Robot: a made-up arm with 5 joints. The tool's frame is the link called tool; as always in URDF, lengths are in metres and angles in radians. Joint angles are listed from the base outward.
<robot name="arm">
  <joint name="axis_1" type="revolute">
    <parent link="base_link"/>
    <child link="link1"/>
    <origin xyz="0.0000 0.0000 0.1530"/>
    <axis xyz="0 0 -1"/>
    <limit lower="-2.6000" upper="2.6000"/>
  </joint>
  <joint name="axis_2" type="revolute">
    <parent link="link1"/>
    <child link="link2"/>
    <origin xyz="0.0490 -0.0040 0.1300"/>
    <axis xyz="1 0 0"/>
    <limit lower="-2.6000" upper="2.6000"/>
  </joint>
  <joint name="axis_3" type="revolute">
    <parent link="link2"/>
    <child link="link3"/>
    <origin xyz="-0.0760 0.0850 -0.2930"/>
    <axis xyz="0 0 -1"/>
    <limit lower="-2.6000" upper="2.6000"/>
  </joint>
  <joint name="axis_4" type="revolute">
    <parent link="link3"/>
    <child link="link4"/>
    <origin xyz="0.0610 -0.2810 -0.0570"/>
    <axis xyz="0 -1 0"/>
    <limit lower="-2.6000" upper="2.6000"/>
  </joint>
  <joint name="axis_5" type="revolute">
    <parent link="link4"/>
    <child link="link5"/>
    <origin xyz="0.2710 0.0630 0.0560"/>
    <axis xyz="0 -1 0"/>
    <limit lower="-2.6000" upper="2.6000"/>
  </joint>
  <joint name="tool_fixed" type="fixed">
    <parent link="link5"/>
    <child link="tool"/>
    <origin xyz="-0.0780 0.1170 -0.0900"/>
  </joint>
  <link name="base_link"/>
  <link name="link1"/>
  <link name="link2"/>
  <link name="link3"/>
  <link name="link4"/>
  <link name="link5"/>
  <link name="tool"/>
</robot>
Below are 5 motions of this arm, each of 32 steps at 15 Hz.
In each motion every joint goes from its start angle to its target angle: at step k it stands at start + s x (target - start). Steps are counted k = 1, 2, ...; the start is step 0. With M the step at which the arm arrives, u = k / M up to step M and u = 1 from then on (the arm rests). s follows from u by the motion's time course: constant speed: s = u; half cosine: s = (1 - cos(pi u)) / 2; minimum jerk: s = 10 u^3 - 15 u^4 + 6 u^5.
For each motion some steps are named. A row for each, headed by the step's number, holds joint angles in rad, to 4 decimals.
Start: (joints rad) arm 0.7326 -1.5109 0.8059 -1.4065 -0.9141
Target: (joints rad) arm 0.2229 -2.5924 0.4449 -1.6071 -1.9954
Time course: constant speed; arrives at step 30
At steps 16, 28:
16: 0.4608 -2.0877 0.6134 -1.5135 -1.4908
28: 0.2569 -2.5203 0.4690 -1.5937 -1.9233

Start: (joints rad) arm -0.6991 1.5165 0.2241 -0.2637 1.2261
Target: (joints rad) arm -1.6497 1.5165 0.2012 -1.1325 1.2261
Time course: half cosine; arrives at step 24
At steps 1, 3, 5, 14, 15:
1: -0.7032 1.5165 0.2240 -0.2674 1.2261
3: -0.7353 1.5165 0.2232 -0.2968 1.2261
5: -0.7973 1.5165 0.2217 -0.3535 1.2261
14: -1.2974 1.5165 0.2097 -0.8105 1.2261
15: -1.3563 1.5165 0.2083 -0.8643 1.2261

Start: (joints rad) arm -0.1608 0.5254 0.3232 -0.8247 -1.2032
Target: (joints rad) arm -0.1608 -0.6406 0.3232 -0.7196 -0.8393
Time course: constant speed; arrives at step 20
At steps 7, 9, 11, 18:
7: -0.1608 0.1173 0.3232 -0.7879 -1.0758
9: -0.1608 0.0007 0.3232 -0.7774 -1.0394
11: -0.1608 -0.1159 0.3232 -0.7669 -1.0031
18: -0.1608 -0.5240 0.3232 -0.7301 -0.8757

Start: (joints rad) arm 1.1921 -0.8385 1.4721 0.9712 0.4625
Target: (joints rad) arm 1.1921 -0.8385 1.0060 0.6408 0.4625
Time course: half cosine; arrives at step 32
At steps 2, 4, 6, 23, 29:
2: 1.1921 -0.8385 1.4676 0.9680 0.4625
4: 1.1921 -0.8385 1.4544 0.9586 0.4625
6: 1.1921 -0.8385 1.4328 0.9434 0.4625
23: 1.1921 -0.8385 1.0912 0.7012 0.4625
29: 1.1921 -0.8385 1.0160 0.6479 0.4625

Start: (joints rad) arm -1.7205 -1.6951 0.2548 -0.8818 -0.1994
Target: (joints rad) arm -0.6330 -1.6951 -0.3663 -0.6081 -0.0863
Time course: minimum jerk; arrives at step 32
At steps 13, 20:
13: -1.3635 -1.6951 0.0509 -0.7919 -0.1623
20: -0.9323 -1.6951 -0.1954 -0.6834 -0.1174

